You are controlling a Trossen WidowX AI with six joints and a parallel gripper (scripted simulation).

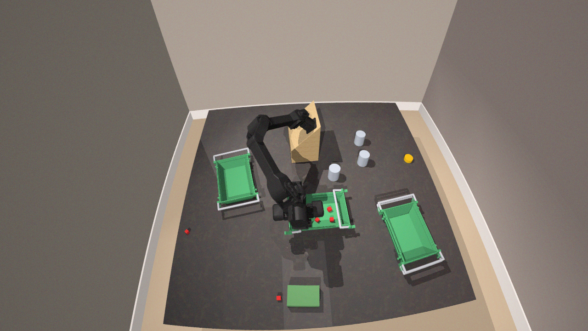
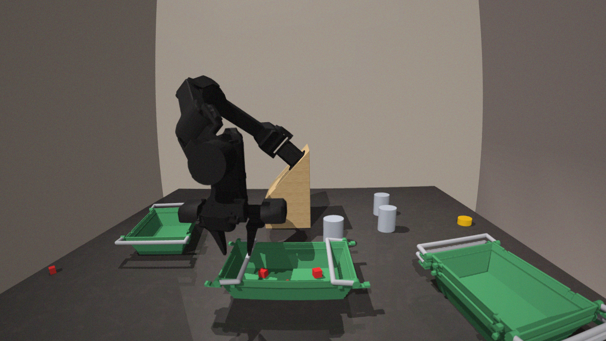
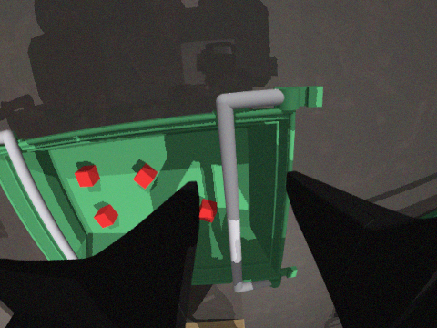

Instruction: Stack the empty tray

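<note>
Now: the tray 300 mm to the right of my gripper tip, 250 mm behind it and 50 mm below it. The rest, counted from my gripper tip: flat green slab (290 mm ahead, 80 mm below, 10 mm to the left); then yellow disc (620 mm to the left, 380 mm behind, 90 mm below).
</note>
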